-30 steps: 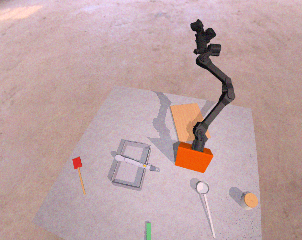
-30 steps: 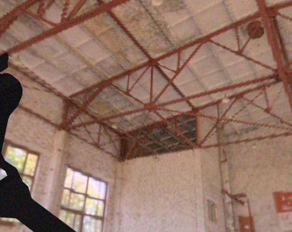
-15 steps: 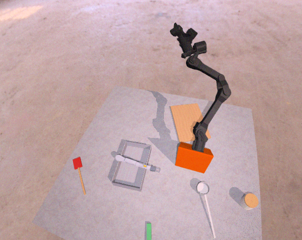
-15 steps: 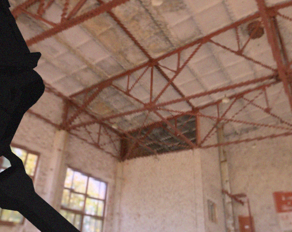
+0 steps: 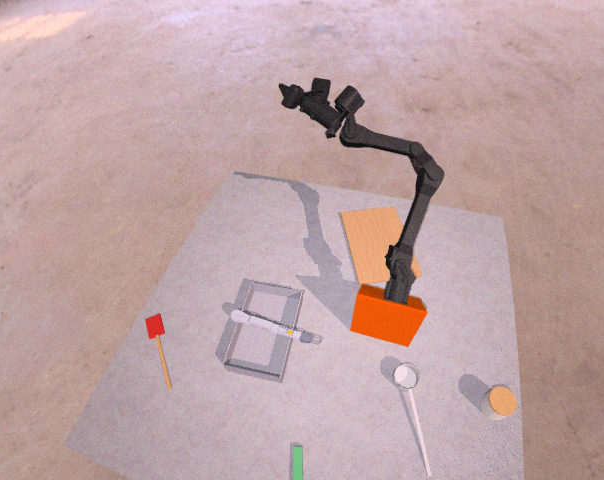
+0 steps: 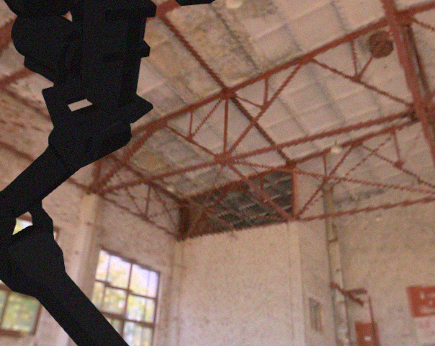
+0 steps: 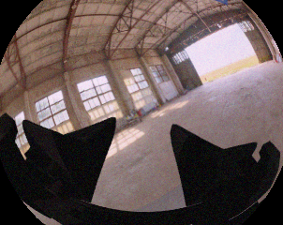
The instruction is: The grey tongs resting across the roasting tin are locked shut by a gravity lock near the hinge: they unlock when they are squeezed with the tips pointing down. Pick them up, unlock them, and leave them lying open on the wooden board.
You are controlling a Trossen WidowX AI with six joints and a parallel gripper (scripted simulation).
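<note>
My gripper tip is 530 mm above the yellow lock piece, 490 mm to the right of it and 180 mm past it. From my gripper tip the other things lie so: red spatula: 660 mm to the left, 590 mm below, 240 mm ahead; then wooden board: 590 mm below, 360 mm behind; then roasting tin: 570 mm below, 500 mm to the left, 90 mm behind.
</note>
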